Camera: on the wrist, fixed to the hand. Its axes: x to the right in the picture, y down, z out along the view.
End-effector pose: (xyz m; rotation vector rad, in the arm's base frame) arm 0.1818 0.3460 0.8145 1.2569 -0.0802 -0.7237
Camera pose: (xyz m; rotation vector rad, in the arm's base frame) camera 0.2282 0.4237 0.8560 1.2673 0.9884 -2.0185
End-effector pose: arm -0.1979 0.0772 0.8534 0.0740 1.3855 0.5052
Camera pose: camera -0.2873 0.1126 0.8796 -0.8682 1.1028 -0.8538
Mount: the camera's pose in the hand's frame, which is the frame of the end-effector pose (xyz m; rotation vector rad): -0.0191 0.0671 -0.0711 0.0982 0.0212 -1.5493
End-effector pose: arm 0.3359 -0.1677 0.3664 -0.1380 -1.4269 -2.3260
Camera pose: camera 0.3884 -0.2507 0.3831 -0.8461 1.0836 1.7825
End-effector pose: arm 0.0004 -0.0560 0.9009 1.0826 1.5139 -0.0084
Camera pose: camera -0.0165 0.0103 0.9733 -0.2451 2.0196 -1.1266
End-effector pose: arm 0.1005 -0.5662 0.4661 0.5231 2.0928 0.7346
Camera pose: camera 0.0599 -0.5501 0.5556 -1.0190 1.8446 -0.2880
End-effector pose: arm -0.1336 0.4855 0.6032 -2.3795 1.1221 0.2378
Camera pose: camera -0.2007 0.4264 0.6471 -2.4237 -0.8353 -0.3697
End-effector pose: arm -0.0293 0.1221 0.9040 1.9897 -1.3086 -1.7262
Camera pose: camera 0.0021 0.0691 0.9822 -2.0593 -0.3342 1.1857
